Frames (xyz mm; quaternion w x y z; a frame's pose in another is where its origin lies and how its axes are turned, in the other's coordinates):
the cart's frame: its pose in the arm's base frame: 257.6 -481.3 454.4 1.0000 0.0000 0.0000 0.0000
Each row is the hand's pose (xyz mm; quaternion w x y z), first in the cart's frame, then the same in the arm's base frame.
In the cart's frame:
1: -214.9 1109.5 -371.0 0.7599 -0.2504 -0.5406 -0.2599
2: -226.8 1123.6 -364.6 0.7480 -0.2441 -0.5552 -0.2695
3: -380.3 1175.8 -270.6 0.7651 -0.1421 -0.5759 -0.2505
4: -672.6 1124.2 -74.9 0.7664 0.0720 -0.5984 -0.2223
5: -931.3 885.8 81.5 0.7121 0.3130 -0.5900 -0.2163
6: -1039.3 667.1 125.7 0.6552 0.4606 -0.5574 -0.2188
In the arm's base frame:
1: 42.7 628.2 83.4 0.7599 -0.2504 -0.5406 -0.2599
2: 30.8 642.3 89.8 0.7480 -0.2441 -0.5552 -0.2695
3: -122.7 694.5 183.8 0.7651 -0.1421 -0.5759 -0.2505
4: -415.0 642.9 379.5 0.7664 0.0720 -0.5984 -0.2223
5: -673.7 404.5 535.9 0.7121 0.3130 -0.5900 -0.2163
6: -781.7 185.8 580.1 0.6552 0.4606 -0.5574 -0.2188

